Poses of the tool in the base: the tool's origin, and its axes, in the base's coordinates. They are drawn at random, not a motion.
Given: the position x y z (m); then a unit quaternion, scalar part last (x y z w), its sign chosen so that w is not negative.
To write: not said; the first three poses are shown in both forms.
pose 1, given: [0.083, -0.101, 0.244, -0.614, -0.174, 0.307, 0.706]
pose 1, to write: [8.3, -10.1, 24.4, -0.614, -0.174, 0.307, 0.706]
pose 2, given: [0.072, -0.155, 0.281, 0.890, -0.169, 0.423, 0.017]
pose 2, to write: [7.2, -15.5, 28.1, 0.890, -0.169, 0.423, 0.017]
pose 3, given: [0.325, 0.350, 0.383, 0.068, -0.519, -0.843, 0.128]
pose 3, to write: [32.5, 35.0, 38.3, 0.068, -0.519, -0.843, 0.128]
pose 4, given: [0.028, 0.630, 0.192, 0.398, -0.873, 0.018, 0.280]
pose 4, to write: [2.8, 63.0, 19.2, 0.398, -0.873, 0.018, 0.280]
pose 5, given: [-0.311, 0.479, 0.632, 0.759, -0.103, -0.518, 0.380]
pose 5, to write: [-31.1, 47.9, 63.2, 0.759, -0.103, -0.518, 0.380]
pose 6, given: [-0.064, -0.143, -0.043, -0.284, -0.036, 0.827, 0.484]
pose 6, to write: [-6.4, -14.3, -4.3, -0.284, -0.036, 0.827, 0.484]
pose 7, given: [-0.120, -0.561, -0.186, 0.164, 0.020, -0.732, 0.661]
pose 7, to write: [-12.0, -56.1, -18.6, 0.164, 0.020, -0.732, 0.661]
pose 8, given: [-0.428, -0.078, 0.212, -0.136, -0.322, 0.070, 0.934]
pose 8, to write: [-42.8, -7.8, 21.2, -0.136, -0.322, 0.070, 0.934]
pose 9, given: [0.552, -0.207, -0.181, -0.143, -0.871, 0.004, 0.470]
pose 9, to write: [55.2, -20.7, -18.1, -0.143, -0.871, 0.004, 0.470]
